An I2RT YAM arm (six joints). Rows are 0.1 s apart.
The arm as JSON. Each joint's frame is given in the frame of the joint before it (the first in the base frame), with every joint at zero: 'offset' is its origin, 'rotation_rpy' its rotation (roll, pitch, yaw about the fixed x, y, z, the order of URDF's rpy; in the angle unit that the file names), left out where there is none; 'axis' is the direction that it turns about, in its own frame. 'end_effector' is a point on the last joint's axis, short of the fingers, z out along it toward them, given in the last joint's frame.
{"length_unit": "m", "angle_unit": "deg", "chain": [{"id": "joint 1", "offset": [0.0, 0.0, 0.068], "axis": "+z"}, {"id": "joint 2", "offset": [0.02, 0.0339, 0.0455], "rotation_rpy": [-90.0, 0.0, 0.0], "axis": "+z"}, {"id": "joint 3", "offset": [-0.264, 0.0, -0.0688], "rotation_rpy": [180.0, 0.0, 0.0], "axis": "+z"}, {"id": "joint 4", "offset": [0.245, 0.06, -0.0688], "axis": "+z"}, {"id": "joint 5", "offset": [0.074, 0.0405, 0.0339], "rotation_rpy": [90.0, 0.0, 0.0], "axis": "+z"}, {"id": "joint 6", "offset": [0.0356, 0.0, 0.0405], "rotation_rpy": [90.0, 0.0, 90.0], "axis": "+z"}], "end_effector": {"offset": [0.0, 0.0, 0.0], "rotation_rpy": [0.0, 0.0, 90.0]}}
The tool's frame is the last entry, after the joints.
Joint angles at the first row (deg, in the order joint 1, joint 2, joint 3, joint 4, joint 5, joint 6):
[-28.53, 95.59, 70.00, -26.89, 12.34, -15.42]
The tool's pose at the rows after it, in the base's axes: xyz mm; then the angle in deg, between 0 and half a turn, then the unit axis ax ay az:
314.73, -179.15, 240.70, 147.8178, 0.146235, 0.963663, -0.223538
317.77, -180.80, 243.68, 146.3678, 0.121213, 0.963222, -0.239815
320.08, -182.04, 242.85, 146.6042, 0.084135, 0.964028, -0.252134
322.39, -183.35, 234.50, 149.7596, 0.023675, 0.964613, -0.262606
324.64, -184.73, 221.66, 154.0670, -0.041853, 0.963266, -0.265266
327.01, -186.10, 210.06, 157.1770, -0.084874, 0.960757, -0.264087
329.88, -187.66, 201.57, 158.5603, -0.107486, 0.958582, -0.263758
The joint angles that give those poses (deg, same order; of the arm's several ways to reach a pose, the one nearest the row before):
[-28.51, 95.59, 70.00, -24.75, 11.64, -15.46]
[-28.51, 95.59, 70.00, -22.35, 11.64, -18.66]
[-28.53, 95.99, 70.00, -21.12, 11.40, -23.05]
[-28.53, 97.32, 70.00, -21.30, 11.46, -30.06]
[-28.56, 99.24, 70.00, -22.13, 11.46, -37.56]
[-28.56, 101.05, 70.00, -22.46, 11.57, -42.48]
[-28.56, 102.52, 70.00, -21.87, 11.57, -45.08]

